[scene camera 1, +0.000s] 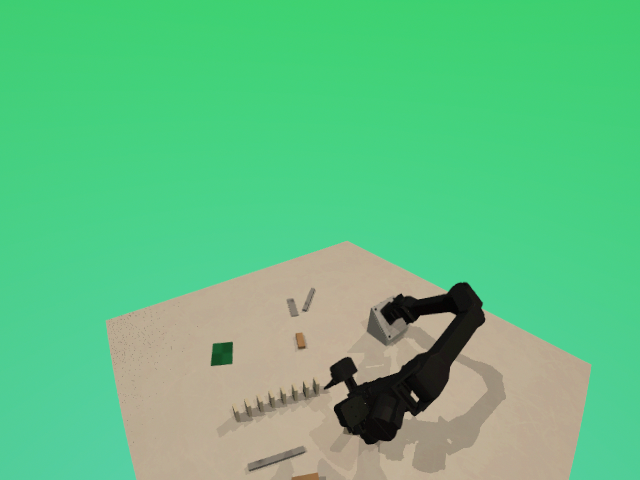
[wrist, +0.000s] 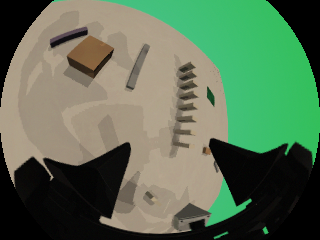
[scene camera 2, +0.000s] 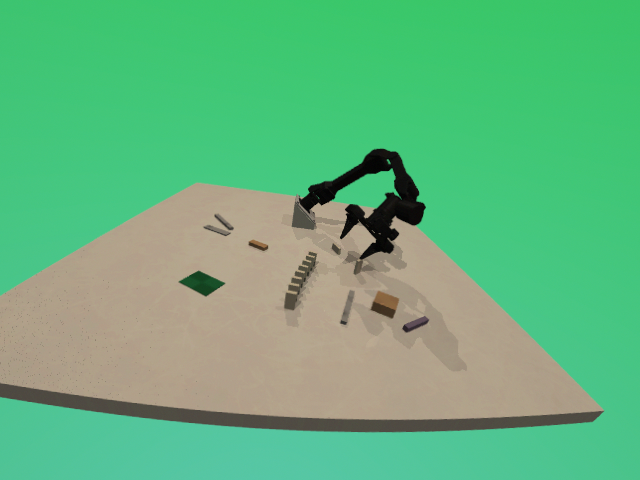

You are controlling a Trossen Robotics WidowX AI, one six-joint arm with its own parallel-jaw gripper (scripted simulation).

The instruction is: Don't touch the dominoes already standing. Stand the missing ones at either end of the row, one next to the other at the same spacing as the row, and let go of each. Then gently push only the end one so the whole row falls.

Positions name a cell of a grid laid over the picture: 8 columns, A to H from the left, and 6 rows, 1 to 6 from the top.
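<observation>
Open and holding nothing, the gripper (scene camera 1: E6) is part of a scene where it appears again, the gripper (scene camera 2: E4) being visible there too. The wrist view shows the gripper (wrist: E4) together with a brown box (wrist: C2).
</observation>
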